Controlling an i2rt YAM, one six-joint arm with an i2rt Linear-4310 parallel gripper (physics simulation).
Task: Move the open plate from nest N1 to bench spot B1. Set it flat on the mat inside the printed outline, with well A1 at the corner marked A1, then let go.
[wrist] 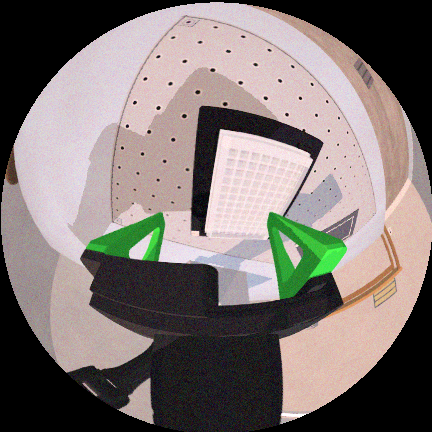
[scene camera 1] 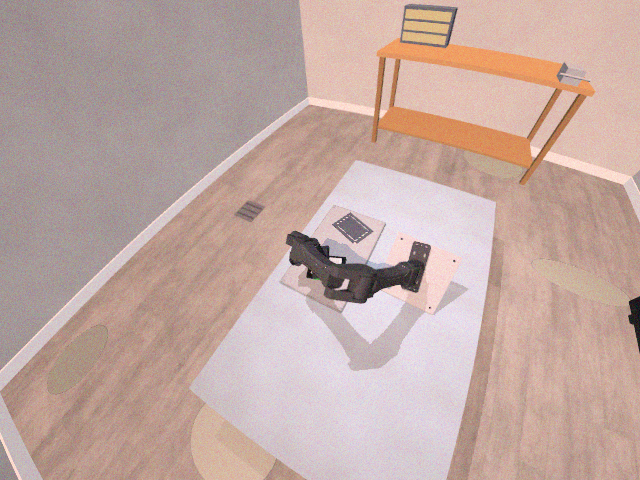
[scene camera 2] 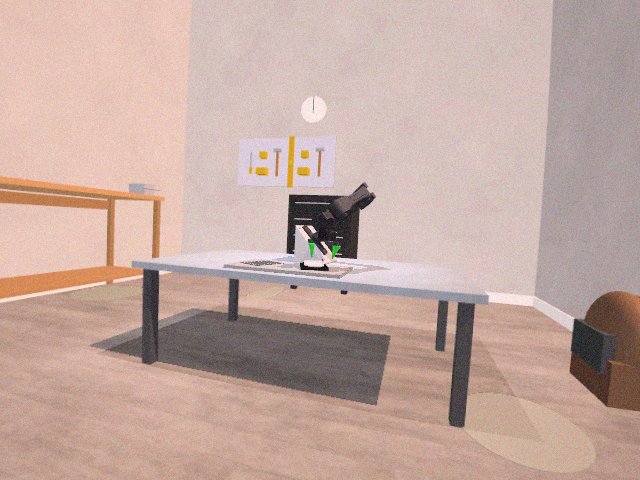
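Seen in the pictures: gripper, fingertip midpoint: (wrist: pixel 215 217) (scene camera 2: pixel 322 258); arm's base, origin of the base link: (scene camera 1: pixel 415 267).
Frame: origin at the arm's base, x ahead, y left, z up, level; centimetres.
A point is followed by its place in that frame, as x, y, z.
The open white plate (wrist: pixel 257 185) {37.1, 9.7, -8.4} (scene camera 2: pixel 311 264) {41.4, 9.5, -8.6} sits in the black nest (wrist: pixel 202 165) {36.2, 14.7, -9.6} (scene camera 2: pixel 313 268) {43.1, 10.8, -10.0} on the perforated board. In the wrist view the plate and nest look turned relative to the fingers. My gripper (wrist: pixel 215 217) {33.7, 12.3, -6.3} (scene camera 2: pixel 322 257) {33.7, 12.3, -6.3} is open and empty, its green fingers wide apart. It is above the plate, with the fingertips near the plate's lower end in the wrist view. In scene camera 1 the arm partly hides the plate and nest. The dark mat (scene camera 1: pixel 352 227) {33.1, -17.4, -10.6} (scene camera 2: pixel 262 262) {32.3, -17.3, -10.6} with its printed outline lies at the board's other end; the A1 mark is too small to read.
The perforated board (scene camera 1: pixel 373 232) {22.5, -18.6, -10.8} (scene camera 2: pixel 338 272) {44.8, 22.1, -10.6} lies on the pale table (scene camera 1: pixel 403 408) {-11.6, 47.7, -12.1} (scene camera 2: pixel 413 284) {50.2, 52.2, -12.1}. The arm's base stands on a pink plate (scene camera 1: pixel 443 276) {-10.9, 0.4, 0.8} beside it. An orange workbench (scene camera 1: pixel 485 59) stands against the far wall.
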